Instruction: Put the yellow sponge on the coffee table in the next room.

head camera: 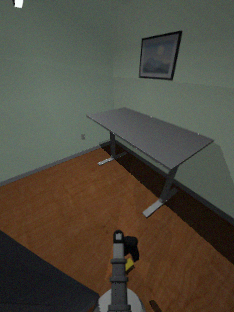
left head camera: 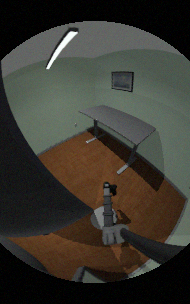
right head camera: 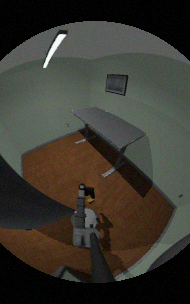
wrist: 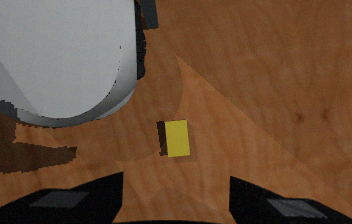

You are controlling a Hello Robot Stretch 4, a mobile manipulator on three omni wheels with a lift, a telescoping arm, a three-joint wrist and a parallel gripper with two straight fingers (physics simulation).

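The yellow sponge (head camera: 130,265) (right head camera: 91,200) (wrist: 177,138) lies on the wood floor close to the robot's white round base. In the wrist view it is near the middle, ahead of the fingertips and nearly in line with the gap, a little left of its centre. My gripper (wrist: 176,190) is open and empty, with its fingers wide apart, high above the floor. In the head view the dark gripper (head camera: 133,255) hangs beside the arm's end, next to the sponge. The coffee table does not show in these views.
A grey desk (head camera: 150,132) (left head camera: 120,121) (right head camera: 110,125) with metal legs stands by the far wall, under a framed picture (head camera: 160,56). The robot's white base (wrist: 60,60) fills the wrist view's upper left. A large dark shape (head camera: 40,275) covers the head view's lower left.
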